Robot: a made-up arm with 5 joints. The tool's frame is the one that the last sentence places.
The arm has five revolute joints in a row. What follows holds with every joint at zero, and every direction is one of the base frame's. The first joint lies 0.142 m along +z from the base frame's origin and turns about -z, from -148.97 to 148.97 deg. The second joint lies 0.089 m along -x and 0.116 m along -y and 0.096 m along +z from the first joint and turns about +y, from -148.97 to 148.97 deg. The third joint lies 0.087 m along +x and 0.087 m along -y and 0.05 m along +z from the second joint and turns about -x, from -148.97 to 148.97 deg. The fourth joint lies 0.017 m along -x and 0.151 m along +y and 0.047 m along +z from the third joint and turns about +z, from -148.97 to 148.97 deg. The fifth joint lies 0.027 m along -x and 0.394 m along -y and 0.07 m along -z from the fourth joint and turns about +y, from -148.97 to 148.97 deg. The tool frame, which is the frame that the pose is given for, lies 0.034 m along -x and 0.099 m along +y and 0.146 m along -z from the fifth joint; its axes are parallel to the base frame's.
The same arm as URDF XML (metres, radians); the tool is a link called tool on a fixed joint. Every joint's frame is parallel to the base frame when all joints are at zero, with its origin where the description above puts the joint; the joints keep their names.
<robot name="arm">
  <joint name="joint 1" type="revolute">
    <parent link="base"/>
    <child link="link1"/>
    <origin xyz="0.0000 0.0000 0.1420" rpy="0.0000 0.0000 0.0000"/>
    <axis xyz="0 0 -1"/>
    <limit lower="-2.6000" upper="2.6000"/>
  </joint>
  <joint name="joint 2" type="revolute">
    <parent link="link1"/>
    <child link="link2"/>
    <origin xyz="-0.0890 -0.1160 0.0960" rpy="0.0000 0.0000 0.0000"/>
    <axis xyz="0 1 0"/>
    <limit lower="-2.6000" upper="2.6000"/>
  </joint>
  <joint name="joint 3" type="revolute">
    <parent link="link2"/>
    <child link="link3"/>
    <origin xyz="0.0870 -0.0870 0.0500" rpy="0.0000 0.0000 0.0000"/>
    <axis xyz="-1 0 0"/>
    <limit lower="-2.6000" upper="2.6000"/>
  </joint>
  <joint name="joint 4" type="revolute">
    <parent link="link3"/>
    <child link="link4"/>
    <origin xyz="-0.0170 0.1510 0.0470" rpy="0.0000 0.0000 0.0000"/>
    <axis xyz="0 0 1"/>
    <limit lower="-2.6000" upper="2.6000"/>
  </joint>
  <joint name="joint 5" type="revolute">
    <parent link="link4"/>
    <child link="link5"/>
    <origin xyz="-0.0270 -0.3940 -0.0700" rpy="0.0000 0.0000 0.0000"/>
    <axis xyz="0 1 0"/>
    <limit lower="-2.6000" upper="2.6000"/>
  </joint>
  <joint name="tool_joint" type="fixed">
    <parent link="link5"/>
    <child link="tool"/>
    <origin xyz="-0.0340 0.0990 -0.1460" rpy="0.0000 0.0000 0.0000"/>
  </joint>
  <link name="base"/>
  <link name="link1"/>
  <link name="link2"/>
  <link name="link3"/>
  <link name="link4"/>
  <link name="link5"/>
  <link name="tool"/>
</robot>

